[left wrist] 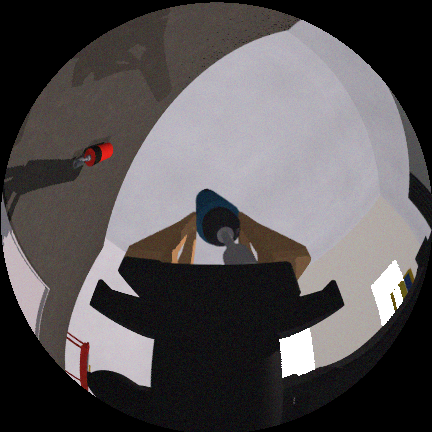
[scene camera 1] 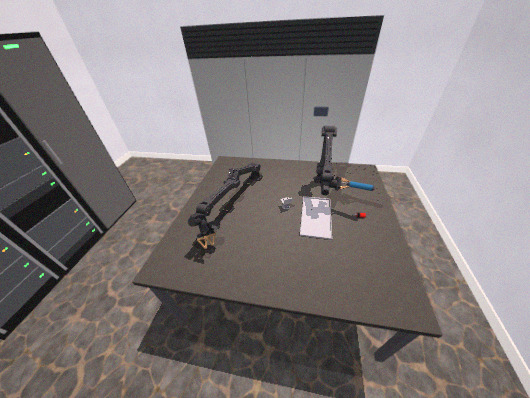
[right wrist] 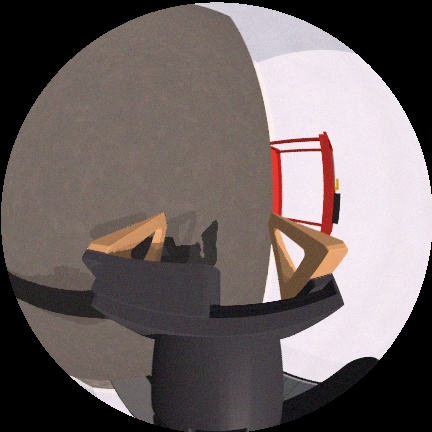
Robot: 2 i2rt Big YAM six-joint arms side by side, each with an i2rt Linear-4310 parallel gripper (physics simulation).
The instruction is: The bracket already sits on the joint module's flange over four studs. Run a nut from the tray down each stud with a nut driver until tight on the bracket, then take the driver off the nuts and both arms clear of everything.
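Frame: origin at the left arm's base, x right, y ahead, z up, level; millimetres.
Where they show: left gripper, fingertip midpoint: (left wrist: 216, 217) (scene camera 1: 350, 184); right gripper, fingertip midpoint: (scene camera 1: 209, 246) (right wrist: 217, 218); left arm's base at its link origin: (scene camera 1: 320, 180); right arm's base at its link origin: (scene camera 1: 255, 177).
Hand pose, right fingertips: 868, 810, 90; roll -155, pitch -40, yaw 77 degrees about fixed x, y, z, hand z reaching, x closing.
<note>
Things, the pixels of their top centre, and the offset from my right fingertips, as dx, dy, dz. "pt": a spot on its surface instead. Level surfaces: height alone.
- blue-handled nut driver at a spot on its surface: (left wrist: 205, 204) pt -988, -436, +122
- flat white tray at its top centre: (scene camera 1: 316, 215) -743, -334, -74
- red-handled driver at its top centre: (left wrist: 97, 159) (scene camera 1: 358, 213) -1060, -325, -55
- table at its surface level: dz -89
My left gripper (scene camera 1: 346, 183) (left wrist: 216, 217) is shut on a blue-handled nut driver (scene camera 1: 362, 186) (left wrist: 205, 204), held above the table with its handle toward the picture's right in scene camera 1. Its grey shaft points back under the gripper in the left wrist view. A small pale object (scene camera 1: 286, 200), apparently the joint module with bracket, stands left of a flat white tray (scene camera 1: 317, 228) (left wrist: 22, 282). Studs and nuts are too small to tell. My right gripper (scene camera 1: 206, 242) (right wrist: 217, 218) is open and empty, low over the table at the picture's left, far from the module.
A red-handled driver (scene camera 1: 362, 215) (left wrist: 102, 152) lies right of the tray, below the held driver in scene camera 1. The table (scene camera 1: 280, 270) (right wrist: 150, 125) has its front edge toward the camera. A dark rack cabinet (scene camera 1: 75, 115) stands at the left.
</note>
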